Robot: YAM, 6 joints.
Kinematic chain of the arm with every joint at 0, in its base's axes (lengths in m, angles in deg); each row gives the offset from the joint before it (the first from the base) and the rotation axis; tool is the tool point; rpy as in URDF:
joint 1: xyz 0 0 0.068 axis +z
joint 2: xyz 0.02 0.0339 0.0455 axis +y
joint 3: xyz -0.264 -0.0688 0 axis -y
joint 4: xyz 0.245 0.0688 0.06 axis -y
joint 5: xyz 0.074 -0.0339 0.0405 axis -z
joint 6: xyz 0.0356 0 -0.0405 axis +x
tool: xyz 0 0 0 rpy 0 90 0
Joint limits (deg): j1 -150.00..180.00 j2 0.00..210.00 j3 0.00..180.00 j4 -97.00..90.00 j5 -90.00..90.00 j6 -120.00..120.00
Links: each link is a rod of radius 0.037 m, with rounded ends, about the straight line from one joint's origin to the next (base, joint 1, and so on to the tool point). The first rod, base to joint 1, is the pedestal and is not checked.
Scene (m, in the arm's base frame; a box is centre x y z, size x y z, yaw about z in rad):
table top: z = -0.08
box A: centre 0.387 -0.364 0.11 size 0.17 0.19 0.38 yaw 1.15
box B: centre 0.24 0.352 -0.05 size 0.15 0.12 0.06 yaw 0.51
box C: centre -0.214 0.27 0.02 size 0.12 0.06 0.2 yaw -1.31
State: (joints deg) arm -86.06 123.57 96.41 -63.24 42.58 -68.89
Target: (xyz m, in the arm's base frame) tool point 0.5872 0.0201 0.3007
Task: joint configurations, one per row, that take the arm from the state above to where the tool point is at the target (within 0.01 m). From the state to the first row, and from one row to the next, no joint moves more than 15 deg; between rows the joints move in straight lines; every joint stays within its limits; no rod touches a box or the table.
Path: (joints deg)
1: -73.96 119.21 109.97 -58.56 42.92 -75.51
2: -61.86 114.86 123.53 -53.88 43.26 -82.13
3: -49.76 110.50 137.08 -49.19 43.60 -88.74
4: -37.66 106.14 150.64 -44.51 43.94 -95.36
5: -23.95 119.66 149.83 -34.55 37.85 -86.54
6: -10.24 133.19 149.02 -24.59 31.76 -77.71
7: 3.46 146.71 148.21 -14.63 25.67 -68.89

